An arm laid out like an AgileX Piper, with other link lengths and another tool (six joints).
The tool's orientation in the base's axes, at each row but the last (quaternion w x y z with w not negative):
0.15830 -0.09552 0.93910 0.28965
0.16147 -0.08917 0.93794 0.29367
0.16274 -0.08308 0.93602 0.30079
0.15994 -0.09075 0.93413 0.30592
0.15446 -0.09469 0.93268 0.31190
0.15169 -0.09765 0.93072 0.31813
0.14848 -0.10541 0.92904 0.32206
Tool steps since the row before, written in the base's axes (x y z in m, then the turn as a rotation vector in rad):
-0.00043 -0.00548 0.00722 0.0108 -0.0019 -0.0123
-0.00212 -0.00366 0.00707 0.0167 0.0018 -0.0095
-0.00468 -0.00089 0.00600 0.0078 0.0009 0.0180
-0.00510 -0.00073 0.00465 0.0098 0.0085 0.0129
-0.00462 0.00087 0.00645 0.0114 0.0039 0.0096
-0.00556 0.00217 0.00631 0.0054 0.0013 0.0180
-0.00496 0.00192 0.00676 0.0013 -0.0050 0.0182
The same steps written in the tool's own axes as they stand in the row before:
-0.00166 -0.00063 -0.00890 -0.0056 -0.0108 0.0111
-0.00027 0.00128 -0.00813 -0.0123 -0.0079 0.0126
0.00229 0.00369 -0.00631 -0.0137 0.0084 -0.0113
0.00316 0.00331 -0.00522 -0.0143 0.0111 -0.0023
0.00201 0.00551 -0.00541 -0.0143 0.0053 -0.0023
0.00284 0.00679 -0.00462 -0.0114 0.0096 -0.0115
0.00211 0.00676 -0.00488 -0.0070 0.0061 -0.0165

